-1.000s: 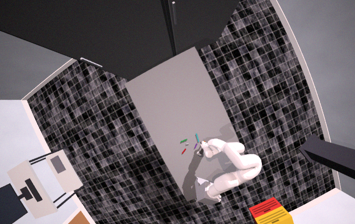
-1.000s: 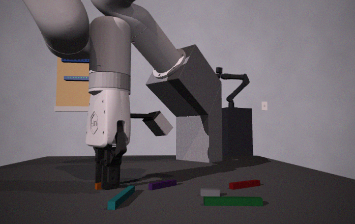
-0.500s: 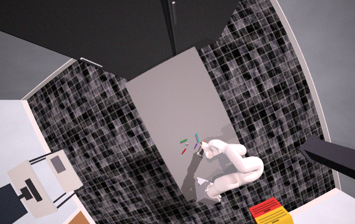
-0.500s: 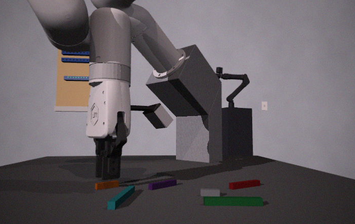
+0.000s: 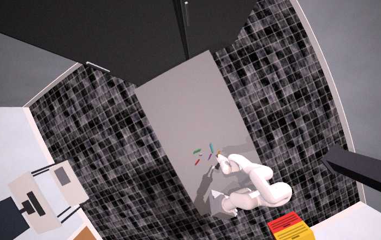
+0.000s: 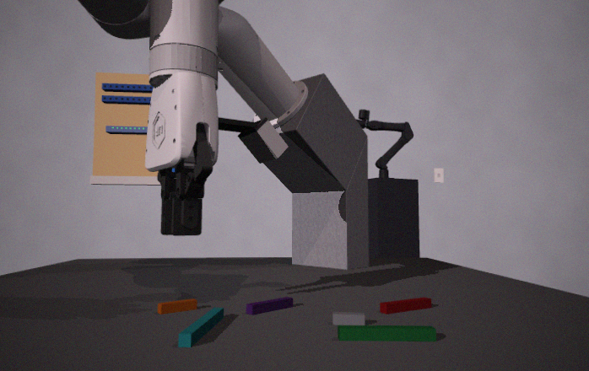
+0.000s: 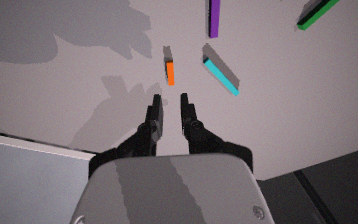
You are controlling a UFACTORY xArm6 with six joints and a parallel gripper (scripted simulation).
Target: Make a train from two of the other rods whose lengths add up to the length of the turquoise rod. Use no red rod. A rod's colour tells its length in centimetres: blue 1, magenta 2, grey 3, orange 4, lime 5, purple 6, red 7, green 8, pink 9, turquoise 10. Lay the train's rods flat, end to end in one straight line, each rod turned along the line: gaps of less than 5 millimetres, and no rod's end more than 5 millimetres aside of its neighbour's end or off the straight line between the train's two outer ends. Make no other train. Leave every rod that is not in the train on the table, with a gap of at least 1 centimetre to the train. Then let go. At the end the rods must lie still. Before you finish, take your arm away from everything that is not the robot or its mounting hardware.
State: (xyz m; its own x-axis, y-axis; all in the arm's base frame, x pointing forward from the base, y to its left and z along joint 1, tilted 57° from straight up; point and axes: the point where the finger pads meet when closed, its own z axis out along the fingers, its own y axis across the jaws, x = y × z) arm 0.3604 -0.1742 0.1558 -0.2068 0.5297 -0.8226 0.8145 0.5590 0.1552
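Now: the purple rod 10 cm below my hand, 9 cm to the left of it and 4 cm ahead of it. Also, from my hand: turquoise rod: 10 cm below, 9 cm ahead, 1 cm to the left; grey rod: 14 cm to the left, 12 cm ahead, 10 cm below; orange rod: 10 cm below.
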